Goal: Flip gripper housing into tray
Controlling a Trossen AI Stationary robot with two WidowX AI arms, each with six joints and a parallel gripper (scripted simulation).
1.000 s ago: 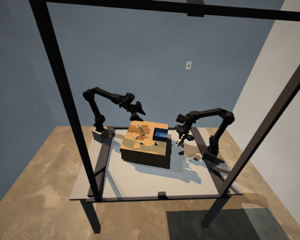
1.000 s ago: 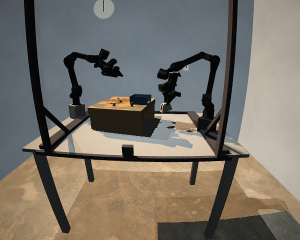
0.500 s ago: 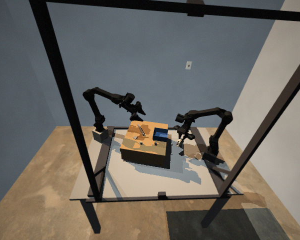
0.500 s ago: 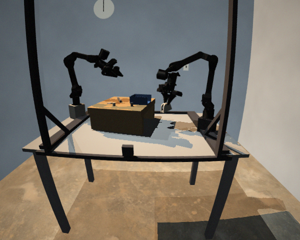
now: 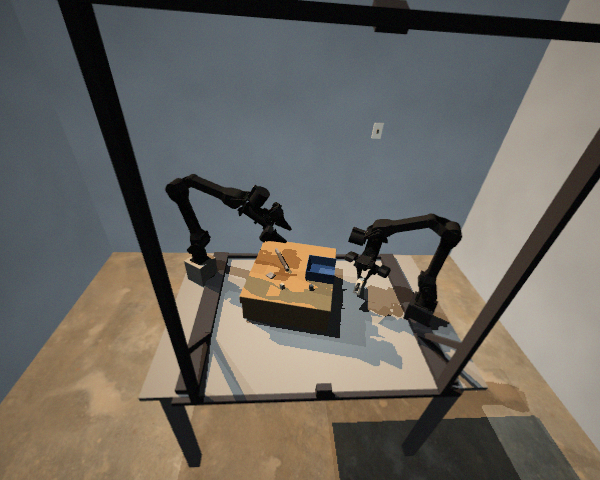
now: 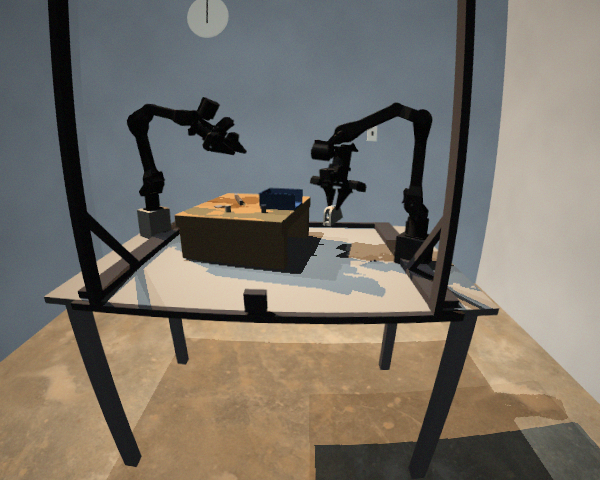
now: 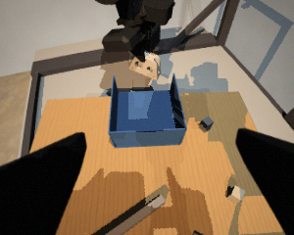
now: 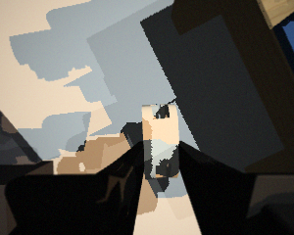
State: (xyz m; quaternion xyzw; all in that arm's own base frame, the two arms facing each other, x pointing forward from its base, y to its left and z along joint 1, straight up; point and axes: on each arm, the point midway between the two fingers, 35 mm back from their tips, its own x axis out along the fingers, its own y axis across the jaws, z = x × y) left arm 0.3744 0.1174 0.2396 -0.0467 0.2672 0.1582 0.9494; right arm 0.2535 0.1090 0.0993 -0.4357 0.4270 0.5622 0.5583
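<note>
Right now my right hand is 50 mm above the white gripper housing and 10 mm past it. Round my right hand: grey rod: 370 mm to the left, 40 mm ahead, 30 mm below; wooden block: 300 mm to the left, 90 mm below, 10 mm behind; gripper housing half: 50 mm below, 10 mm to the left, 10 mm behind.
</note>
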